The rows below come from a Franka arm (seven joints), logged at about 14 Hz.
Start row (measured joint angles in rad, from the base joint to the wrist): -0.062 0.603 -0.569 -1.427 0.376 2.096 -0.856
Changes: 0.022 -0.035 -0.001 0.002 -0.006 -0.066 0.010; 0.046 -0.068 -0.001 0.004 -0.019 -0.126 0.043; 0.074 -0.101 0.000 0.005 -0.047 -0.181 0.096; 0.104 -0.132 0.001 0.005 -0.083 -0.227 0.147; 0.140 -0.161 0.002 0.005 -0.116 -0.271 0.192; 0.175 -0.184 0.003 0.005 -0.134 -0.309 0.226; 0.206 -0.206 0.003 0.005 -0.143 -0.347 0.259; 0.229 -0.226 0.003 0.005 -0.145 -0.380 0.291; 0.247 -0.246 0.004 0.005 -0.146 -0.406 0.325; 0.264 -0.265 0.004 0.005 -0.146 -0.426 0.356; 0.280 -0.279 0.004 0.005 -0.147 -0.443 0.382; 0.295 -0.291 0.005 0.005 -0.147 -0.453 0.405; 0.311 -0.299 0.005 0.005 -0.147 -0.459 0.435; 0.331 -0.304 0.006 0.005 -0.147 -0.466 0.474
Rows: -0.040 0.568 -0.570 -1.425 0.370 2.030 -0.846; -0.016 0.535 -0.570 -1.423 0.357 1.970 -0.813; 0.012 0.502 -0.569 -1.422 0.329 1.915 -0.760; 0.042 0.471 -0.568 -1.422 0.293 1.869 -0.709; 0.078 0.442 -0.567 -1.422 0.260 1.825 -0.664; 0.113 0.419 -0.566 -1.422 0.242 1.787 -0.630; 0.144 0.397 -0.566 -1.422 0.233 1.749 -0.597; 0.167 0.377 -0.566 -1.422 0.231 1.716 -0.565; 0.185 0.357 -0.565 -1.422 0.230 1.690 -0.531; 0.202 0.338 -0.565 -1.422 0.230 1.670 -0.500; 0.218 0.324 -0.565 -1.422 0.229 1.653 -0.474; 0.233 0.312 -0.564 -1.422 0.229 1.643 -0.451; 0.249 0.304 -0.564 -1.422 0.229 1.637 -0.421; 0.269 0.299 -0.563 -1.422 0.229 1.630 -0.382
